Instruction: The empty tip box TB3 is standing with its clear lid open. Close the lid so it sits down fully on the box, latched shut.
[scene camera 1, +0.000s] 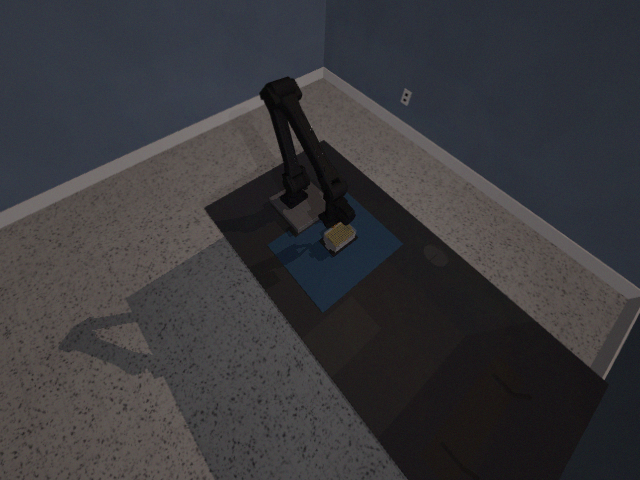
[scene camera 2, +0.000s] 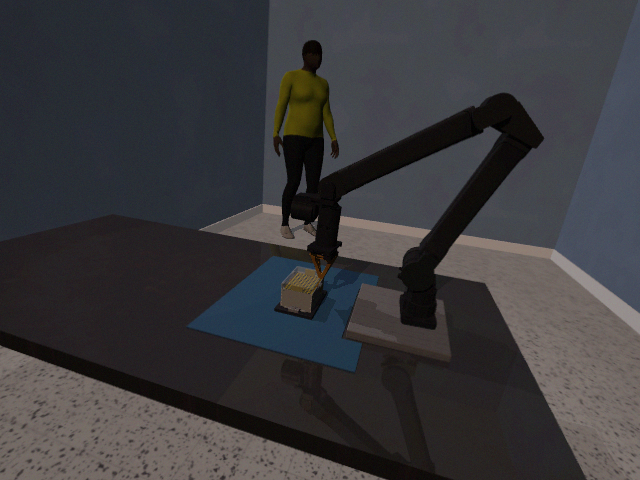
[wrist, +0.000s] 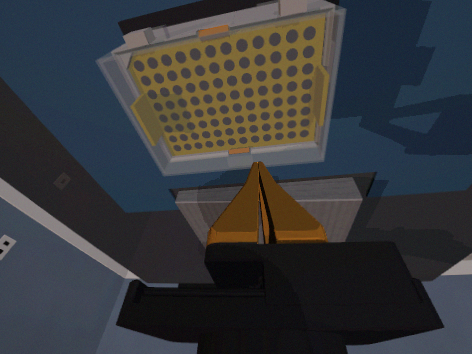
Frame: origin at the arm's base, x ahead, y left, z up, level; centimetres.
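Seen in the pictures: gripper, fingertip midpoint: (scene camera 1: 331, 226) (scene camera 2: 320, 278) (wrist: 257, 168); arm's base at its link origin: (scene camera 1: 294, 198) (scene camera 2: 416, 313).
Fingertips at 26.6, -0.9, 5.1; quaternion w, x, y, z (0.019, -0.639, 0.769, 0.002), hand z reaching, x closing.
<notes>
Pixels of each thing's top centre, then the offset from my fingertips to it, as dx, dy, dz. "spot": a spot on its surface instead. Level surfaces: height alone.
- tip box TB3 at its top centre: (wrist: 226, 118) (scene camera 2: 304, 276) (scene camera 1: 340, 231) +4.4, +1.0, +0.1
- yellow perforated deck at its top centre: (wrist: 227, 115) (scene camera 2: 304, 277) (scene camera 1: 340, 232) +4.4, +1.0, -0.2
- dark plate at a spot on its surface: (scene camera 2: 283, 311) spot: +7.7, +8.6, -7.2
- blue mat at its surface level: dz -7.7
- dark table at its surface level: dz -8.0
The tip box TB3 (scene camera 1: 339, 236) (scene camera 2: 297, 301) (wrist: 213, 32) stands upright, with a yellow perforated deck (wrist: 238, 119) inside. Its clear lid (scene camera 2: 298, 268) (wrist: 200, 167) lies over the top, and the deck shows through it. The lid's rim reaches slightly outside the box walls in the wrist view. Whether it sits fully down or is latched cannot be told. My gripper (scene camera 2: 321, 279) (wrist: 257, 168) is shut and empty. Its orange fingertips point down at the lid edge nearest the arm base; contact is unclear. The fingers are mostly hidden in scene camera 1.
The box stands on a dark plate (scene camera 2: 283, 311) on a blue mat (scene camera 1: 330, 281) (scene camera 2: 242, 315). The arm's pale base board (scene camera 1: 300, 223) (scene camera 2: 382, 333) (wrist: 300, 192) stands beside the mat. A person in a yellow top (scene camera 2: 306, 105) stands beyond the dark table (scene camera 2: 118, 289).
</notes>
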